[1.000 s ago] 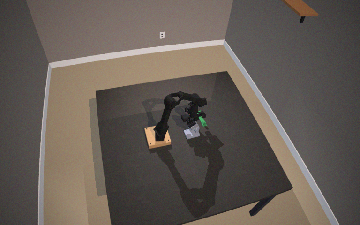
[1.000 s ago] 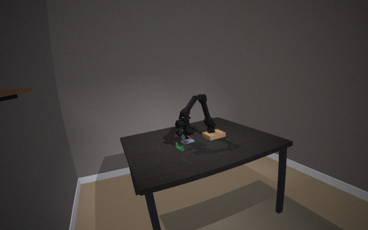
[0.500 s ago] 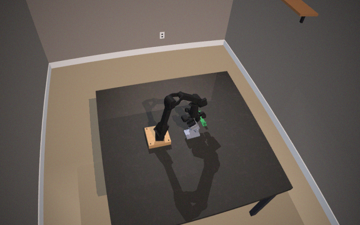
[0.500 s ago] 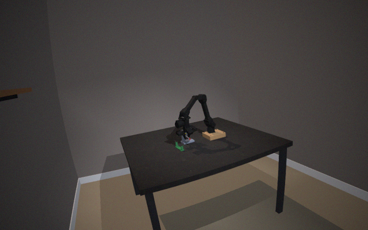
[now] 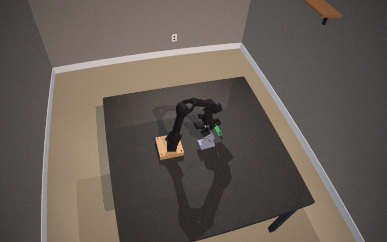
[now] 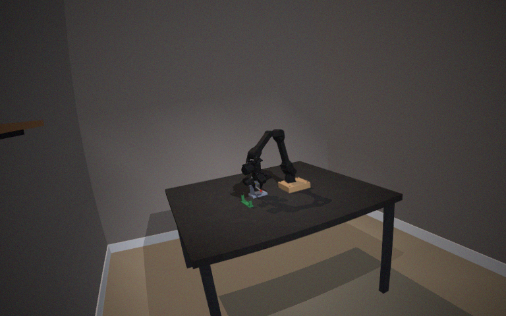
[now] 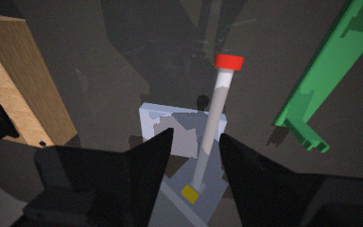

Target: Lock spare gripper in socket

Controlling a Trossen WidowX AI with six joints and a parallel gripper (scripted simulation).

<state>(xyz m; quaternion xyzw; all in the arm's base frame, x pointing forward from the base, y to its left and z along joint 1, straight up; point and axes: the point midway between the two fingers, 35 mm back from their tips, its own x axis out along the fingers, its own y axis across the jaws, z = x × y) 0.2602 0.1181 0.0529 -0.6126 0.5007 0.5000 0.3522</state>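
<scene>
Right now my gripper tip is 50 mm to the left of the grey mount, 10 mm short of it and 10 mm above it. Also, from my gripper tip: green strip 90 mm ahead, 80 mm to the left, 40 mm below; then spare gripper 60 mm to the right, 60 mm above, 10 mm behind.
</scene>
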